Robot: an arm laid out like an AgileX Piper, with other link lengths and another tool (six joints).
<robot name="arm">
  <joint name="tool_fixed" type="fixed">
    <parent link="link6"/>
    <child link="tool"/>
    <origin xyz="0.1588 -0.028 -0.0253" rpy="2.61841 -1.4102 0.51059"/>
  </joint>
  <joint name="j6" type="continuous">
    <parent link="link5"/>
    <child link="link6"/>
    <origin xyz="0.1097 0 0.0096" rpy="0 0 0"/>
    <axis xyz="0.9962 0 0.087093"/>
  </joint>
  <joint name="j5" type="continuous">
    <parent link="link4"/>
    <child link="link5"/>
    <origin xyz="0 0 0" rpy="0 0 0"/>
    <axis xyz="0 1 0"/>
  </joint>
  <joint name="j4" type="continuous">
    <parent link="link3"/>
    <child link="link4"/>
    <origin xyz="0.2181 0 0.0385" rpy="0 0 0"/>
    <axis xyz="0.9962 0 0.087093"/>
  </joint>
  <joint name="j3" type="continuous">
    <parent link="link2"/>
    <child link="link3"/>
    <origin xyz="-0.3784 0 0.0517" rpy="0 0 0"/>
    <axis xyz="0 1 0"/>
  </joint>
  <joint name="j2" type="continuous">
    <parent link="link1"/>
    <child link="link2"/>
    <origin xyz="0 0 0" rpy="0 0 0"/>
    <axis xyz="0 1 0"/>
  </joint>
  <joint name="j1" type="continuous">
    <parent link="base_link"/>
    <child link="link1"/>
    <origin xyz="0 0 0.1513" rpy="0 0 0"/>
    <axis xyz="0 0 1"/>
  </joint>
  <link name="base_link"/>
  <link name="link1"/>
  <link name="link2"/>
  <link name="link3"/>
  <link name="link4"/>
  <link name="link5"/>
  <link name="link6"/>
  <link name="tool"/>
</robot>
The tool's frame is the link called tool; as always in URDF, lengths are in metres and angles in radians. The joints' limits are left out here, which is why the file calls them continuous.
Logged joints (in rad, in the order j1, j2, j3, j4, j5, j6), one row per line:
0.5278, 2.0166, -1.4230, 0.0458, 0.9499, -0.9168
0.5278, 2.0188, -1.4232, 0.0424, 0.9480, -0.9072
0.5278, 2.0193, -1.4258, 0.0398, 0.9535, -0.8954
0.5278, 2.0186, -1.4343, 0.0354, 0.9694, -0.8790
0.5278, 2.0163, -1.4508, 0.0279, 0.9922, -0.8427
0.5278, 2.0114, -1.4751, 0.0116, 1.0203, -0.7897
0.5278, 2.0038, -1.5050, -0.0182, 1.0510, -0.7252
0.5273, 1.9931, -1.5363, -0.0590, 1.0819, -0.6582
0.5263, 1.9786, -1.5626, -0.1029, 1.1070, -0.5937
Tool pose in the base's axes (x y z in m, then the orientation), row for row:
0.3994, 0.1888, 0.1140, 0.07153, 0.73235, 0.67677, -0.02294
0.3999, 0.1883, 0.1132, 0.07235, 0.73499, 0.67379, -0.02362
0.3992, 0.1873, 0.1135, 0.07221, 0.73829, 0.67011, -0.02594
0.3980, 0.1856, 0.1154, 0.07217, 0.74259, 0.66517, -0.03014
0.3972, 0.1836, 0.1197, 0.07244, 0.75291, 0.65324, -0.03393
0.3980, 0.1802, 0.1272, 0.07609, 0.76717, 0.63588, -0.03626
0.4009, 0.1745, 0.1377, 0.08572, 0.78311, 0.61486, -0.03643
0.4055, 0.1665, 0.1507, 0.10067, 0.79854, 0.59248, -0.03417
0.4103, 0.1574, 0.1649, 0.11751, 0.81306, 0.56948, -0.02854
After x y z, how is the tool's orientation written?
As a quaternion, w x y z.
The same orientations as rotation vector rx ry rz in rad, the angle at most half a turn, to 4 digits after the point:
2.2015, 2.0344, -0.0690
2.2084, 2.0245, -0.0710
2.2185, 2.0136, -0.0779
2.2314, 1.9988, -0.0906
2.2621, 1.9627, -0.1019
2.2999, 1.9063, -0.1087
2.3344, 1.8329, -0.1086
2.3596, 1.7507, -0.1010
2.3793, 1.6665, -0.0835

